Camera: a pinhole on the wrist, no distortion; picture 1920 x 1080 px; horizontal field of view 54.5 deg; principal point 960.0 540.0 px. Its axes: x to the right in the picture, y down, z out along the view. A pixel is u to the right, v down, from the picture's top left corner.
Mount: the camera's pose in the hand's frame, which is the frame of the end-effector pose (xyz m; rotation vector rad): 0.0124 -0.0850 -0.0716 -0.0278 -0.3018 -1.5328
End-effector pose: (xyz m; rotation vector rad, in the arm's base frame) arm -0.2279 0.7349 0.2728 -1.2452 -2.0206 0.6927
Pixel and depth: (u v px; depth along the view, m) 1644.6 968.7 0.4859
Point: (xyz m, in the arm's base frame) -0.6708 0.6634 0.1023
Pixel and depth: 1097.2 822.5 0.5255
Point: -0.5797 0.6854 -0.0133
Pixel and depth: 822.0 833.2 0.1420
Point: -0.3065 0.7188 0.2643
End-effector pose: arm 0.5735 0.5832 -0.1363 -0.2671 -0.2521 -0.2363
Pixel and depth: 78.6 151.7 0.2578
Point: 0.4837 0.7205 -0.0473
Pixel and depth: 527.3 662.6 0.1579
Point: 0.5482 0.5905 -0.0646
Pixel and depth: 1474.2 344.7 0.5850
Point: 0.2903 0.6434 0.3322
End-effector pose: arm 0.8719 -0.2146 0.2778 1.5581 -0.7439 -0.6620
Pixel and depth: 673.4 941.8 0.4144
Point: 0.6291 -0.4463 0.3074
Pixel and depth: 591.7 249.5 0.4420
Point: 0.5300 -0.3196 0.3291
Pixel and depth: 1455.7 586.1 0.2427
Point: 0.7292 -0.3001 0.1608
